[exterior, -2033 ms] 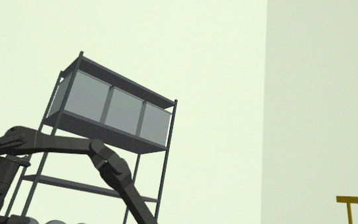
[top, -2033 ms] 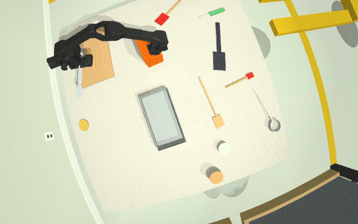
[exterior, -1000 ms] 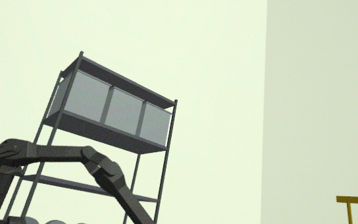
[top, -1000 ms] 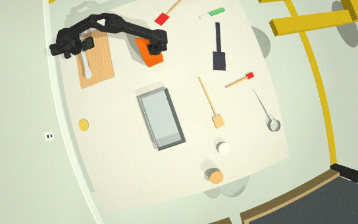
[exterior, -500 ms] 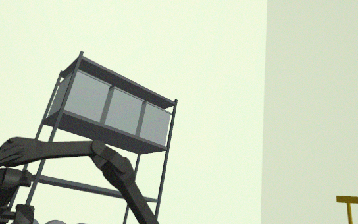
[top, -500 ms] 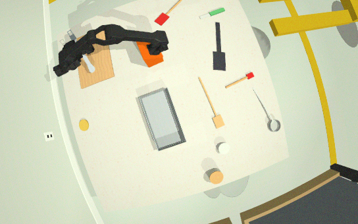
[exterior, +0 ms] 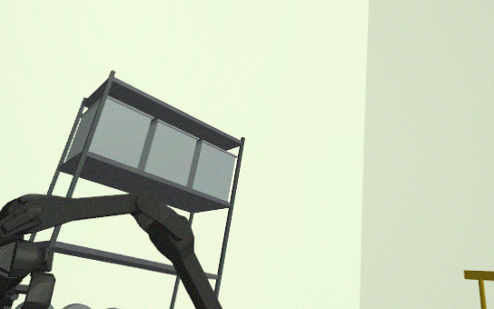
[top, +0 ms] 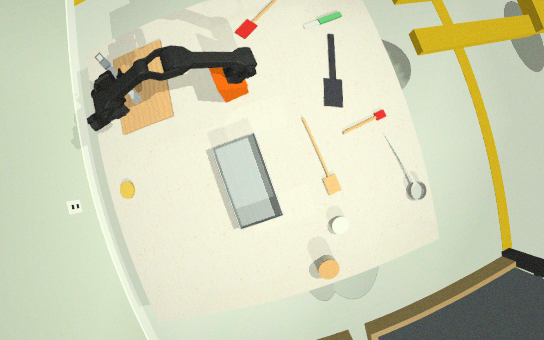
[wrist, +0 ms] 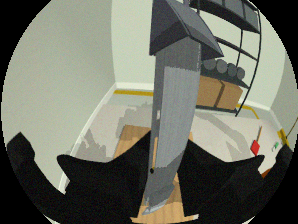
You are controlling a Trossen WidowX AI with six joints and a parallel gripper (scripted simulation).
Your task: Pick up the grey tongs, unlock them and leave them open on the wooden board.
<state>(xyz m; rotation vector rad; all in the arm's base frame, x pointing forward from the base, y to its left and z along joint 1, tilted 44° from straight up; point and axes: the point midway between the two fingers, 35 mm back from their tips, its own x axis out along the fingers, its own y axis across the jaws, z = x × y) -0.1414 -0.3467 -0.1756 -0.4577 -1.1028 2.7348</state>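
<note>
The wooden board is 210 mm below my gripper tip. Round my gripper tip: green-handled tool: 790 mm to the left, 210 mm below, 20 mm ahead; black spatula: 740 mm to the left, 260 mm ahead, 220 mm below; roasting tin: 530 mm ahead, 280 mm to the left, 190 mm below.
</note>
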